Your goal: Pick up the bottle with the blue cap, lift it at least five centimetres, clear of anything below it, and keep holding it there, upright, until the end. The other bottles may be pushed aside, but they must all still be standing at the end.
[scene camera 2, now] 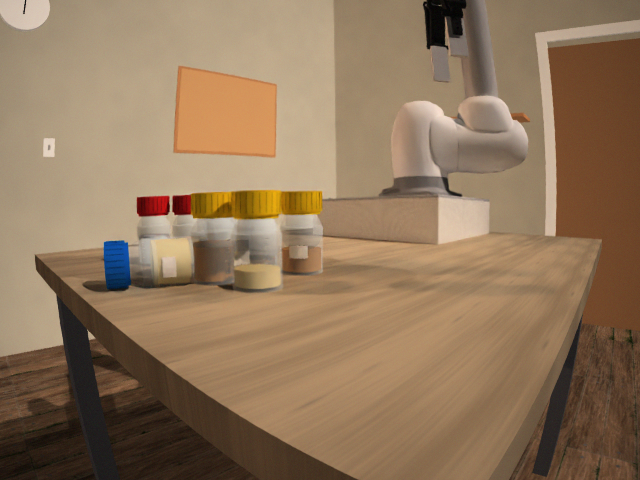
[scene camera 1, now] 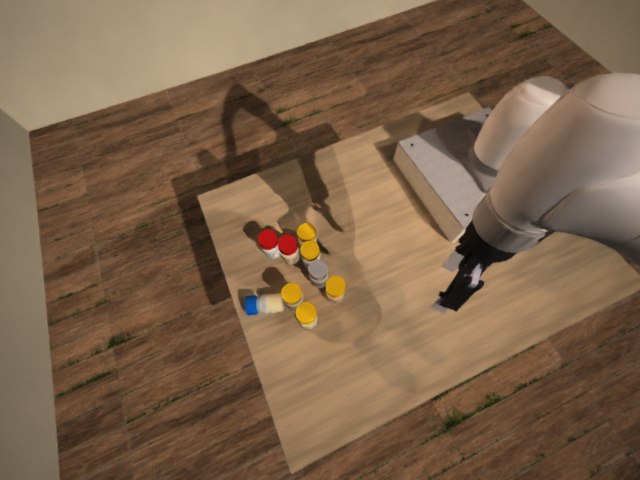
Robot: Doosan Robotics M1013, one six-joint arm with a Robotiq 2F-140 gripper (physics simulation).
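Seen in the pictures: gripper, between the fingertips: (scene camera 2: 449, 69) (scene camera 1: 442, 287); arm's base, origin of its link: (scene camera 1: 492, 163).
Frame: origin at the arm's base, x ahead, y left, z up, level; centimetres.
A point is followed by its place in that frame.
Observation:
The bottle with the blue cap (scene camera 1: 270, 303) @(x 79.7, y 14.1, z -4.1 cm) (scene camera 2: 172, 261) @(x 79.6, y 16.4, z -6.4 cm) lies on its side on the table (scene camera 1: 361, 403) @(x 66.6, y 46.5, z -9.6 cm) (scene camera 2: 392, 351) @(x 77.3, y 43.0, z -9.6 cm), near the table's left edge. Its cap points toward that edge and its base is close to a yellow-capped bottle (scene camera 1: 292, 294) @(x 73.1, y 15.5, z 0.9 cm) (scene camera 2: 212, 253) @(x 74.8, y 17.3, z -5.9 cm); I cannot tell if they touch. My gripper (scene camera 1: 446, 283) @(x 44.1, y 31.5, z 19.9 cm) (scene camera 2: 449, 63) @(x 44.1, y 31.5, z 19.9 cm) is open and empty, high above the table, far to the right of the bottles in both views. The other bottles stand upright.
Two red-capped bottles (scene camera 1: 268, 240) @(x 74.0, y -2.0, z 0.9 cm) (scene camera 1: 287, 246) @(x 69.6, y 1.9, z 0.9 cm), a grey-capped bottle (scene camera 1: 317, 272) @(x 64.7, y 12.4, z 0.9 cm) and more yellow-capped bottles (scene camera 1: 306, 314) @(x 71.6, y 21.9, z 0.9 cm) (scene camera 1: 335, 288) @(x 61.9, y 18.5, z 0.9 cm) (scene camera 1: 310, 251) @(x 64.1, y 5.9, z 0.9 cm) (scene camera 1: 306, 233) @(x 63.1, y 0.2, z 0.9 cm) stand around the fallen one. The robot's base block (scene camera 1: 436, 180) @(x 19.3, y -1.2, z 0.3 cm) (scene camera 2: 385, 219) @(x 21.6, y 2.8, z -4.8 cm) stands toward the back right.

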